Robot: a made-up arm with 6 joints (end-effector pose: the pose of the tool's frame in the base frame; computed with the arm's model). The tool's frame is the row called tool. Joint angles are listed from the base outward.
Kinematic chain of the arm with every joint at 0, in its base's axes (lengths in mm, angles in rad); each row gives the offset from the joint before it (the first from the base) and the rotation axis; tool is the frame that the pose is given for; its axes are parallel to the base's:
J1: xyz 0 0 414 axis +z
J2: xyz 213 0 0 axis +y
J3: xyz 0 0 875 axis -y
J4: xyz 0 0 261 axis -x
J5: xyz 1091 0 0 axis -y
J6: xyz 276 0 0 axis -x
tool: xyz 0 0 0
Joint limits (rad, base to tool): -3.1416..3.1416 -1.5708..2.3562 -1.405..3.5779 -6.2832..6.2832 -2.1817..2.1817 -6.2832..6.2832
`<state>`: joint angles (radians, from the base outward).
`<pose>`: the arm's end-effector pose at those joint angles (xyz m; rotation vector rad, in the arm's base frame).
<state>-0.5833 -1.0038 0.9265 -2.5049 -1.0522 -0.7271</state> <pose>-1.0748 0.8800 1.8736 0.5453 0.3733 1.9973</pose>
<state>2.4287 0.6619 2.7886 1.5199 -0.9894 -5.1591</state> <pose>0.2389 0.0980 2.0282 -0.3096 -0.6148 0.4192</pose>
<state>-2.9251 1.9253 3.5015 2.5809 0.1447 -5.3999</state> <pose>-0.7757 -0.1923 1.4731 -0.0006 -1.6600 -0.1682</pose>
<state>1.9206 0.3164 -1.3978 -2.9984 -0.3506 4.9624</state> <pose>-0.2332 0.5999 -0.1415 1.8059 0.9212 -1.8961</pose>
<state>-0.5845 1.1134 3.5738 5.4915 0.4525 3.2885</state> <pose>-0.2642 0.0719 1.3751 0.5658 0.6329 2.8582</pose>
